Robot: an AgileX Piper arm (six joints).
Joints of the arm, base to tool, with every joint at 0 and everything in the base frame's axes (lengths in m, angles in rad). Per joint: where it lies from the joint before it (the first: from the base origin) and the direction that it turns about. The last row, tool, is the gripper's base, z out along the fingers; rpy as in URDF.
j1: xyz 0.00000 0.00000 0.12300 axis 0 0 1
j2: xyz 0.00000 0.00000 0.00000 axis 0 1 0
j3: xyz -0.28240 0.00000 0.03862 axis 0 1 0
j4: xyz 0.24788 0.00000 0.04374 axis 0.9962 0 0.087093
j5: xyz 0.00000 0.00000 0.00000 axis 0 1 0
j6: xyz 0.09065 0.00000 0.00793 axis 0.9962 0 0.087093
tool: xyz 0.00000 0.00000 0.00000 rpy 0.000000 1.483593 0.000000
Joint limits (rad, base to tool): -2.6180..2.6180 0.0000..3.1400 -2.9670..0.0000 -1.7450..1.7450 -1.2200..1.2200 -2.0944..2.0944
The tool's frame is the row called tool.
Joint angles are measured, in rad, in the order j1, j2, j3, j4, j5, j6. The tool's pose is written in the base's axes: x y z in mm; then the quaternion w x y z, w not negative. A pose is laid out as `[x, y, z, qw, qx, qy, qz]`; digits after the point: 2 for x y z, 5 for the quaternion.
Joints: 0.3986, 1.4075, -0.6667, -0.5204, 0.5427, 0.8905
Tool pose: [231.83, 72.28, 193.16, 0.24688, 0.04522, 0.96755, -0.02905]
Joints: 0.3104, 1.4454, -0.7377, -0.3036, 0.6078, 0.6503
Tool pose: [244.45, 62.10, 196.33, 0.19849, 0.05869, 0.97821, -0.01638]
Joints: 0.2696, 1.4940, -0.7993, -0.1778, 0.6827, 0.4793
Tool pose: [254.27, 59.73, 195.76, 0.15345, 0.04318, 0.98717, -0.00964]
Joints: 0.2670, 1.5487, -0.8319, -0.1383, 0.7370, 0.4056
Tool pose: [259.56, 62.26, 187.68, 0.11295, 0.02267, 0.99323, -0.01498]
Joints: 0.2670, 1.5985, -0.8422, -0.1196, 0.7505, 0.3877
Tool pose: [263.09, 64.29, 176.32, 0.08552, 0.01960, 0.99599, -0.01737]
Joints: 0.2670, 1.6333, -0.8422, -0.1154, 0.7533, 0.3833
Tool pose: [264.40, 64.89, 166.82, 0.06705, 0.01824, 0.99735, -0.02148]
